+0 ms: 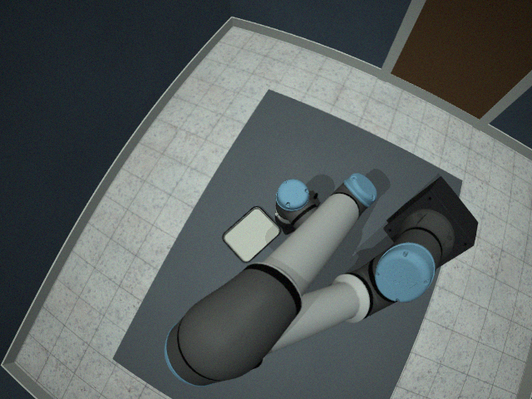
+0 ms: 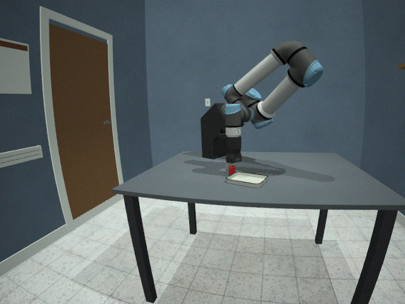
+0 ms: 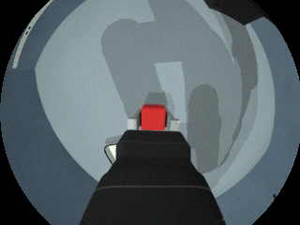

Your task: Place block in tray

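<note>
Now: hand 70 mm short of the white tray, 120 mm to the right of it and 10 mm above it. From my hand the other things lie so: red block right at my hand.
</note>
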